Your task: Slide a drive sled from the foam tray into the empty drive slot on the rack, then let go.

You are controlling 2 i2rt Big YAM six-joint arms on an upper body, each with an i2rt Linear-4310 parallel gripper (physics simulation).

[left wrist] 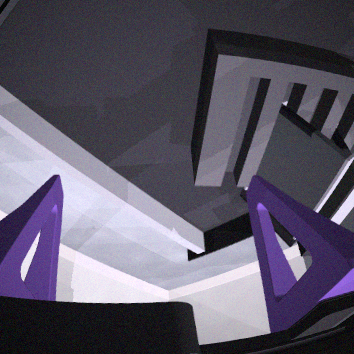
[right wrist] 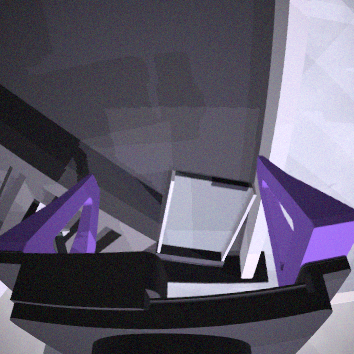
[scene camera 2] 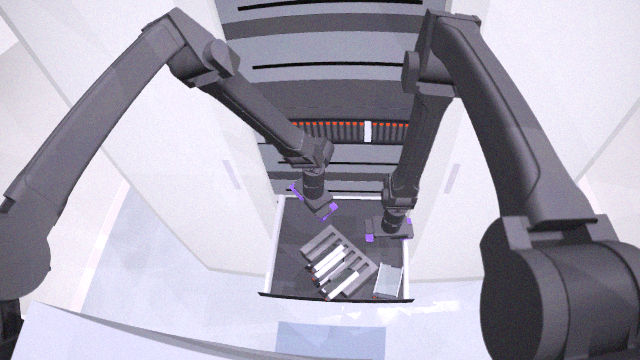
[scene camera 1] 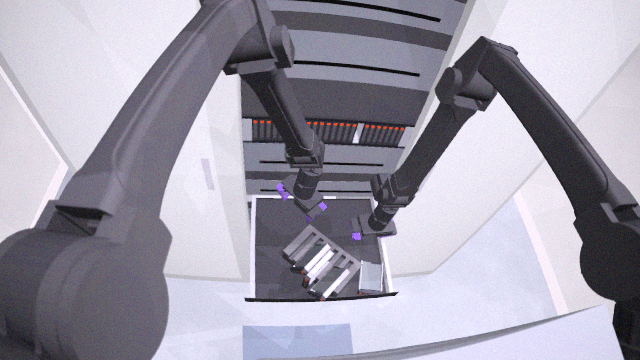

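Note:
The grey slotted foam tray lies askew in the open drawer. Several drive sleds stand in it; the white edge of one sled shows. A flat, pale, sled-like piece lies right of the tray. My left gripper is open and empty, above the drawer behind the tray. My right gripper is open and empty, above the drawer's right side. The rack's drive row is partly hidden; I cannot tell its empty slot.
The drawer's black front edge lies in front of the tray. Its pale side walls rise left and right. White cabinet panels flank the rack. The two grippers are close together.

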